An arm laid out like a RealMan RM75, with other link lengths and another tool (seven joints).
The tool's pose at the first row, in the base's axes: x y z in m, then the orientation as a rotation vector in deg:
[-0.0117 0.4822 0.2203 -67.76 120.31 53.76]
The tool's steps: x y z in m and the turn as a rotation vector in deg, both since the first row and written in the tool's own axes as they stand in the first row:
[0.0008 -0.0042 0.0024 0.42 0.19 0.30]
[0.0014 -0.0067 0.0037 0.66 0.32 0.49]
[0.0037 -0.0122 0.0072 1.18 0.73 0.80]
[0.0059 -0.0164 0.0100 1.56 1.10 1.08]
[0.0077 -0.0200 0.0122 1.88 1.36 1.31]
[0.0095 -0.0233 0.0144 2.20 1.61 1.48]
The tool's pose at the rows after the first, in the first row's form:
[-0.0081 0.4821 0.2170 -67.40 120.79 53.33]
[-0.0060 0.4819 0.2150 -67.19 121.09 53.09]
[-0.0018 0.4815 0.2095 -66.92 121.77 52.46]
[0.0012 0.4811 0.2049 -66.72 122.37 51.99]
[0.0038 0.4806 0.2012 -66.52 122.82 51.61]
[0.0061 0.4802 0.1975 -66.37 123.21 51.21]

